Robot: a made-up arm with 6 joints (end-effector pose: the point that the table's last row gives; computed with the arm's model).
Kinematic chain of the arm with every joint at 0, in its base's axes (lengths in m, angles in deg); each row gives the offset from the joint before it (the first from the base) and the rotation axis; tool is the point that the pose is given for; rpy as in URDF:
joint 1: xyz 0 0 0.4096 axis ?
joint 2: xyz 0 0 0 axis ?
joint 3: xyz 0.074 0 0.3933 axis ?
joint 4: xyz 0.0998 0 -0.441 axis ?
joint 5: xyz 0 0 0 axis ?
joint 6: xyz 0.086 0 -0.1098 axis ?
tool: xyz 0 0 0 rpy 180 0 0
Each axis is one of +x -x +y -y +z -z.
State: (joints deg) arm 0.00 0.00 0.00 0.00 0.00 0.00
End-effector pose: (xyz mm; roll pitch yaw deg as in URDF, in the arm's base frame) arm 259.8 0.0 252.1 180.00 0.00 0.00
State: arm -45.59 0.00 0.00 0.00 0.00 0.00
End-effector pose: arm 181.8 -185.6 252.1 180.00 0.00 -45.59
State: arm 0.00 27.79 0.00 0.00 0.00 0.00
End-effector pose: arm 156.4 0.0 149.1 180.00 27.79 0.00
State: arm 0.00 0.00 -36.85 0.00 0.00 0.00
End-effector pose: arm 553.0 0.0 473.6 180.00 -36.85 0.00
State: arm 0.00 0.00 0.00 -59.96 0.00 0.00
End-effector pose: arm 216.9 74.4 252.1 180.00 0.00 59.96
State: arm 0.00 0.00 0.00 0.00 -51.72 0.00
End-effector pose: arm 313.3 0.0 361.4 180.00 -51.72 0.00
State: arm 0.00 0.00 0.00 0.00 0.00 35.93
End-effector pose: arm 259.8 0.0 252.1 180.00 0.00 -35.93
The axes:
joint 1: +z
joint 2: +y
joint 3: +y
joint 4: -z
joint 5: +y
joint 6: -z

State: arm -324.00 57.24 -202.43 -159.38 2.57 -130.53
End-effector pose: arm 523.4 415.5 1029.2 -31.06 -9.80 -71.46
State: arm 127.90 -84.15 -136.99 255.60 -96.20 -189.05
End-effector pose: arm 332.9 -585.1 732.8 83.81 -41.04 -62.98
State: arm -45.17 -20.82 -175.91 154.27 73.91 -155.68
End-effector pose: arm -254.1 305.9 1284.2 86.84 72.84 -162.84
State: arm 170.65 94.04 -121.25 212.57 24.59 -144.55
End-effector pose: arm -708.5 98.9 -171.6 -136.35 -26.37 88.51
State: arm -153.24 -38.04 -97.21 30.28 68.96 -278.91
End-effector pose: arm -147.8 -114.9 1189.9 -108.66 12.37 142.32
